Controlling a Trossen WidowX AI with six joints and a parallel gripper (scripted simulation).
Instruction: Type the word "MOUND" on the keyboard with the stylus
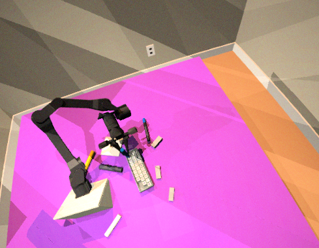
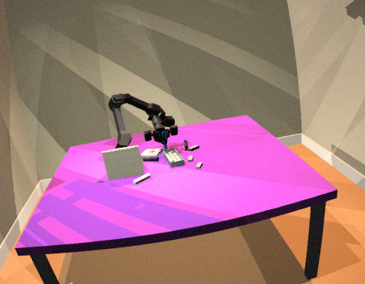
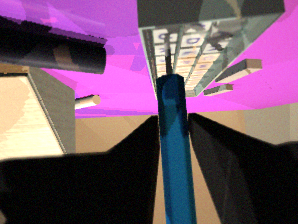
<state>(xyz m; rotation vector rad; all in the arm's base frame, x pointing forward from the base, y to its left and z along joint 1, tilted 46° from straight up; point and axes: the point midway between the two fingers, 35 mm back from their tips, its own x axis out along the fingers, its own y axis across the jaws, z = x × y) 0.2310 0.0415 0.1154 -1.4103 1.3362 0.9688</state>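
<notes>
Right now the blue stylus is 1 cm below my gripper tip. The rest, counted from my gripper tip: notepad 7 cm behind, 11 cm to the left, 7 cm below; stylus tip 5 cm below; M key 5 cm ahead, 15 cm to the right, 6 cm below.
</notes>
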